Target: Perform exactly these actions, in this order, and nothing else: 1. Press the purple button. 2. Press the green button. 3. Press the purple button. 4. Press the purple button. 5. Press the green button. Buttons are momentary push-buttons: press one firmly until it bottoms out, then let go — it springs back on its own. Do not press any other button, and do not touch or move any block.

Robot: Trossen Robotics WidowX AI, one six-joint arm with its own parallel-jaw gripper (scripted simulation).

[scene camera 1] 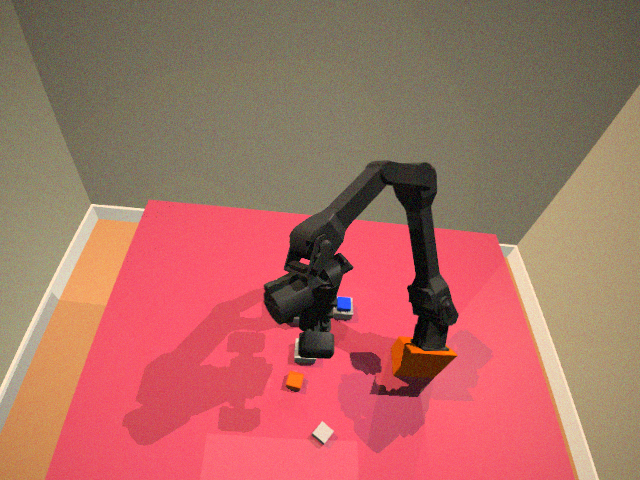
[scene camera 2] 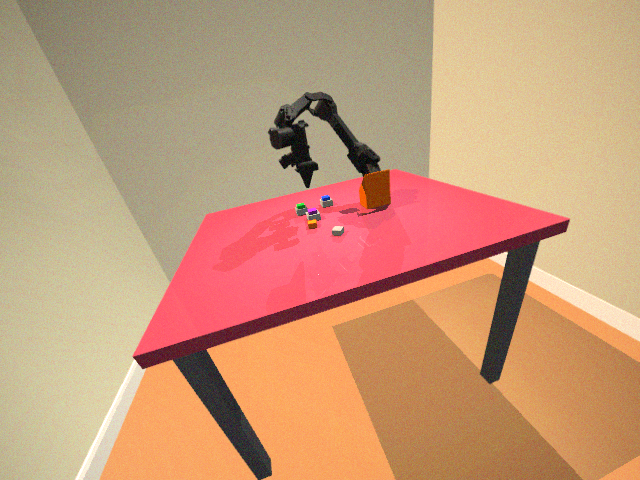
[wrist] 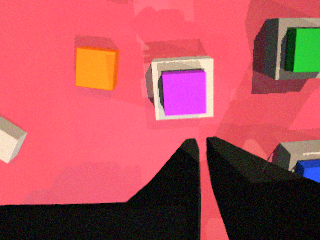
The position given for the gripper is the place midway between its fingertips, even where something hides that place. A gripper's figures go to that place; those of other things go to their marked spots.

Scene:
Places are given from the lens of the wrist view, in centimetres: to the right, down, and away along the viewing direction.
gripper (wrist: 200, 148): 2, 1, 10
orange block (wrist: 97, 68): -5, -4, 20
purple button (wrist: 183, 92): 2, -2, 18

